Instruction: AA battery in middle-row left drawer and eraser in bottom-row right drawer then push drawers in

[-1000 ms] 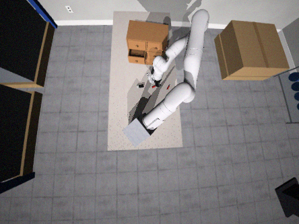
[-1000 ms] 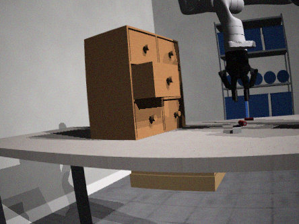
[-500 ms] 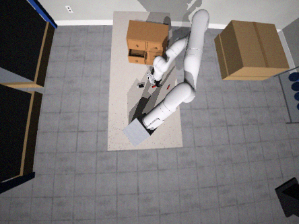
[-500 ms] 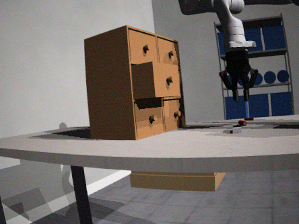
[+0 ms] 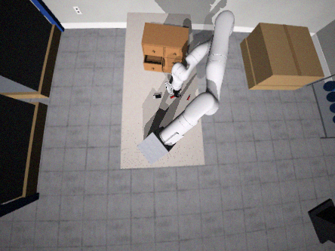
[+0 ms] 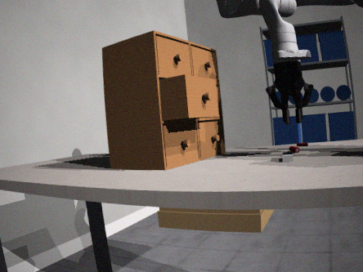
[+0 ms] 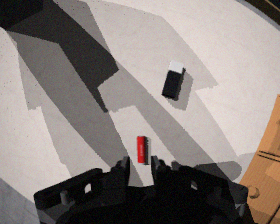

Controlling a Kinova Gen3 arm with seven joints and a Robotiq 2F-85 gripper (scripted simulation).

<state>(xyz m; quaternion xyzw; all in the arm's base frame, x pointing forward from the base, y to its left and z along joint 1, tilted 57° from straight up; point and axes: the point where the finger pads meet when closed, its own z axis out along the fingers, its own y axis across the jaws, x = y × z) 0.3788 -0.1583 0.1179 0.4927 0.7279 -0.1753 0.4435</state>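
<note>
My hand is 9 cm above the red AA battery. From my hand the other things lie so: eraser (14 cm to the left, 9 cm below, 5 cm ahead).
</note>
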